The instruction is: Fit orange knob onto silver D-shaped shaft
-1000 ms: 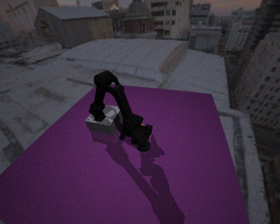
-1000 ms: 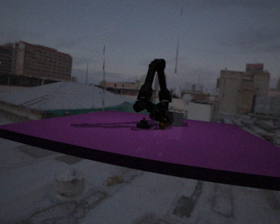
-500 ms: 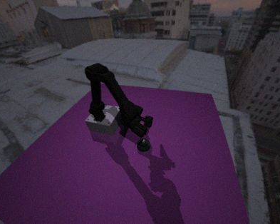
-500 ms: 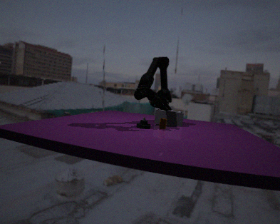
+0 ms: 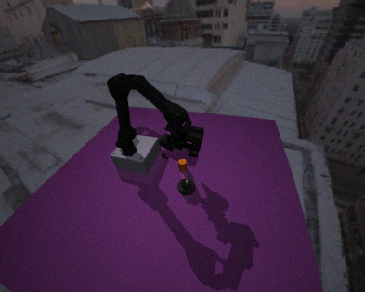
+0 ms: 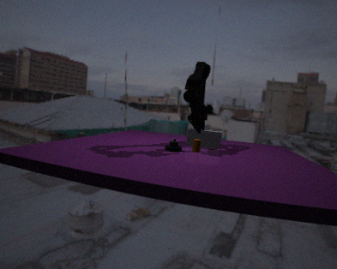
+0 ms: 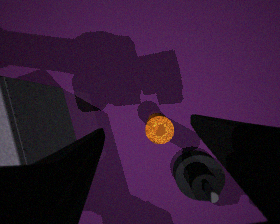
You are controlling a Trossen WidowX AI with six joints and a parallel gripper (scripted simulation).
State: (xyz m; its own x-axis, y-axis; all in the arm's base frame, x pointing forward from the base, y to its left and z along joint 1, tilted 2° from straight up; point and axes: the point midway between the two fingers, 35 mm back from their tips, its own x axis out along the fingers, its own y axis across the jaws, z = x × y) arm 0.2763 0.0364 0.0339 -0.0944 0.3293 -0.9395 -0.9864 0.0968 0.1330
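My gripper tip is 1 cm short of the orange knob, 2 cm to the left of it and 6 cm above it. From my gripper tip the other things lie so: round dark pedestal (6 cm ahead, 13 cm to the right, 7 cm below).
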